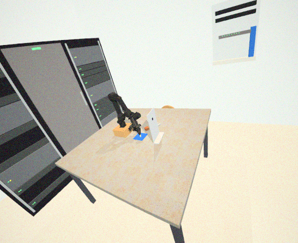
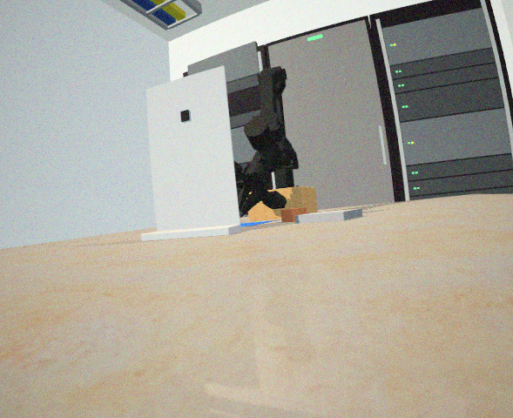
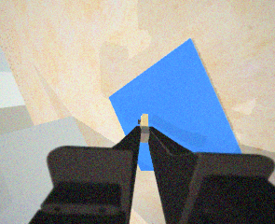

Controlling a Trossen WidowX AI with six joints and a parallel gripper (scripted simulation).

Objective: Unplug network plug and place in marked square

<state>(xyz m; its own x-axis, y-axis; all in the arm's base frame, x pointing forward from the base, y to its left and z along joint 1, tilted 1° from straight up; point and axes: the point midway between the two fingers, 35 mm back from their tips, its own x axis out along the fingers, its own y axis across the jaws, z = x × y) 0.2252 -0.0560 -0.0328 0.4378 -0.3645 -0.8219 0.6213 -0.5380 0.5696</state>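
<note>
The blue marked square is 1 cm behind my gripper tip and 2 cm below it. Round my gripper tip: network plug (right at my gripper tip); white upright panel (19 cm ahead, 1 cm to the right, 11 cm above); flat grey slab (9 cm ahead, 22 cm to the left, 2 cm below).
</note>
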